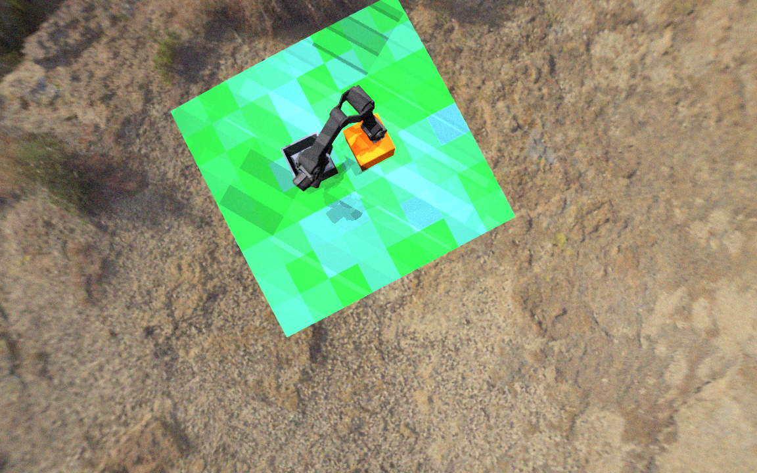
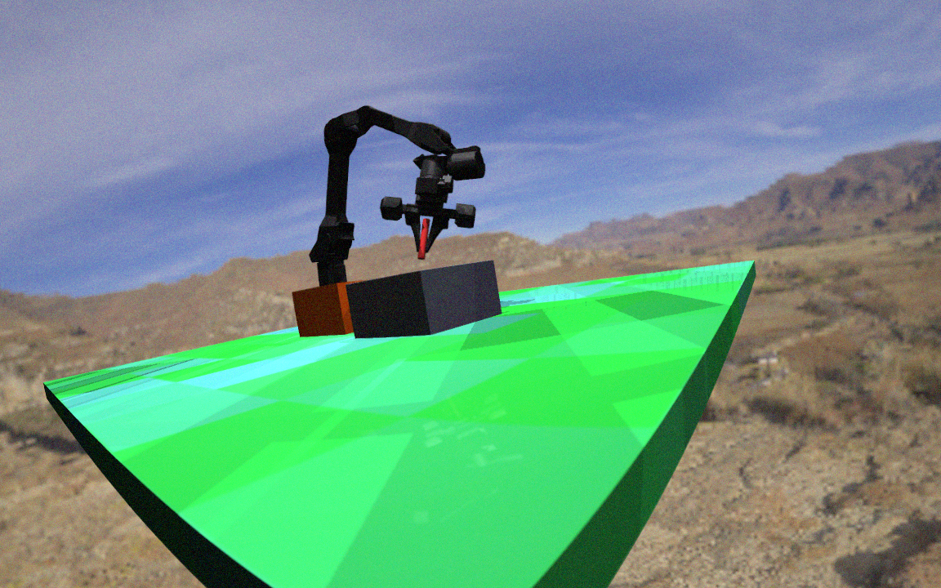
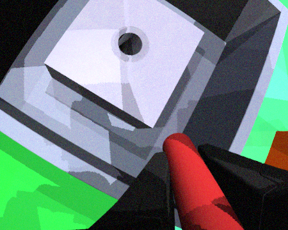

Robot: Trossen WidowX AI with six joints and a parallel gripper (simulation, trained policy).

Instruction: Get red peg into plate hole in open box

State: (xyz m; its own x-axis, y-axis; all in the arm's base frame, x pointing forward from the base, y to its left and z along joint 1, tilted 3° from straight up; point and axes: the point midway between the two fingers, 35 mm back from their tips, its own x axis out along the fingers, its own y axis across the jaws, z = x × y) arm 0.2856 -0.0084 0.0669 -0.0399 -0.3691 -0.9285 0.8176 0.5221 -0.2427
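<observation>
My gripper tip is 20 mm below the red peg and 10 mm to the right of it. Round my gripper tip: plate: 90 mm below, 70 mm to the right, 30 mm ahead; then grey box: 110 mm below, 70 mm to the right, 30 mm ahead.
</observation>
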